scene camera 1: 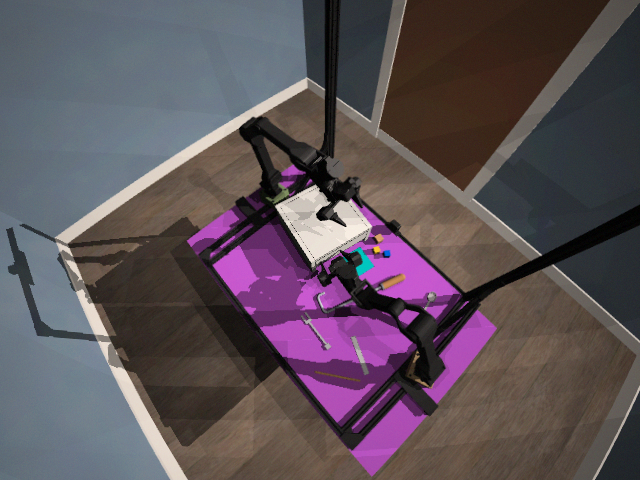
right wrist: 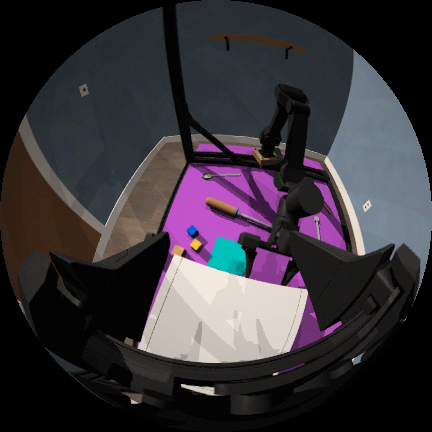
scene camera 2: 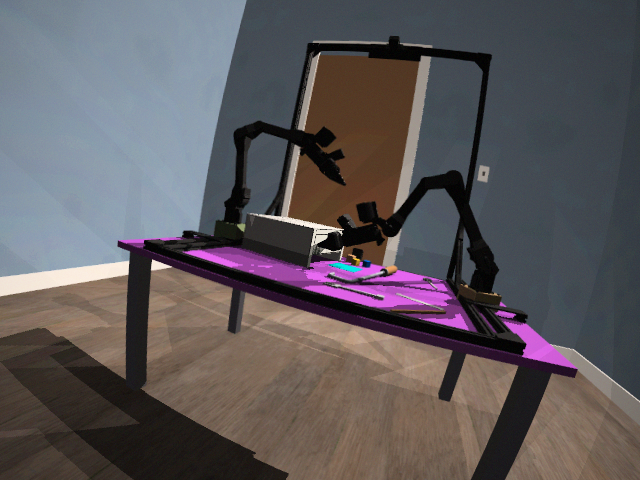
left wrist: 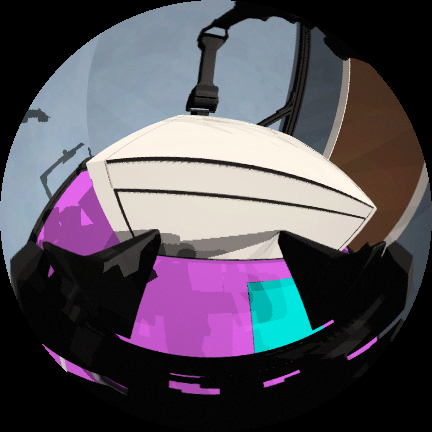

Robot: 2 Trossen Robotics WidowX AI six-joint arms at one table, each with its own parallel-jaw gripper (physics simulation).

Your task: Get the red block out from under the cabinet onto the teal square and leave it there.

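Pixels of known places: left gripper, fingertip midpoint: (scene camera 1: 330, 256) (scene camera 2: 323, 243) (left wrist: 220, 236); right gripper, fingertip midpoint: (scene camera 1: 354, 217) (right wrist: 231, 237) (scene camera 2: 344, 184); left arm's base at its link origin: (scene camera 1: 424, 369) (right wrist: 265, 153) (scene camera 2: 480, 290); right arm's base at its link origin: (scene camera 1: 273, 190) (scene camera 2: 231, 222).
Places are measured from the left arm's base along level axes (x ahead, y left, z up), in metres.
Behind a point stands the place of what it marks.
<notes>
The white cabinet (scene camera 1: 305, 217) @(z 0.083, x 0.670, y -0.317 m) (scene camera 2: 279, 235) @(z 0.031, x 0.670, y -0.222 m) (left wrist: 235, 175) @(z 0.076, x 0.510, y -0.231 m) (right wrist: 220, 310) @(z 0.084, x 0.535, y -0.337 m) stands on the purple table. The teal square (scene camera 1: 365, 262) @(z -0.051, x 0.370, y -0.303 m) (scene camera 2: 345, 267) @(z -0.051, x 0.404, y -0.278 m) (left wrist: 277, 310) @(z -0.051, x 0.423, y -0.274 m) (right wrist: 225, 255) @(z -0.051, x 0.395, y -0.294 m) lies flat in front of the cabinet's front face, partly behind a finger in the left wrist view. The red block does not show in any view; the space under the cabinet is hidden. My left gripper (scene camera 1: 337, 263) @(z 0.030, x 0.508, y -0.230 m) (scene camera 2: 324, 242) @(z 0.030, x 0.508, y -0.230 m) (left wrist: 220, 236) @(z 0.030, x 0.508, y -0.230 m) is open and empty, close to the cabinet's front, beside and above the teal square. My right gripper (scene camera 1: 353, 214) @(z 0.262, x 0.465, y -0.314 m) (scene camera 2: 343, 183) @(z 0.262, x 0.465, y -0.314 m) is open and empty, high above the cabinet.
Blue (scene camera 1: 386, 253) @(z -0.026, x 0.305, y -0.374 m) (right wrist: 192, 231) @(z -0.027, x 0.309, y -0.376 m), yellow (scene camera 1: 376, 249) @(z -0.026, x 0.351, y -0.371 m) (right wrist: 196, 245) @(z -0.026, x 0.356, y -0.370 m) and tan (scene camera 1: 378, 238) @(z -0.021, x 0.364, y -0.422 m) (right wrist: 178, 250) @(z -0.021, x 0.363, y -0.423 m) blocks lie beside the teal square. A hooked metal rod with a wooden handle (scene camera 1: 392, 281) @(z -0.018, x 0.235, y -0.266 m) (right wrist: 221, 205) @(z -0.019, x 0.240, y -0.271 m) lies under my left arm. A fork (scene camera 1: 316, 330) @(z -0.046, x 0.425, y 0.051 m), a flat strip (scene camera 1: 360, 355) @(z -0.051, x 0.229, y 0.056 m) and a thin stick (scene camera 1: 337, 376) @(z -0.044, x 0.274, y 0.165 m) lie lower.
</notes>
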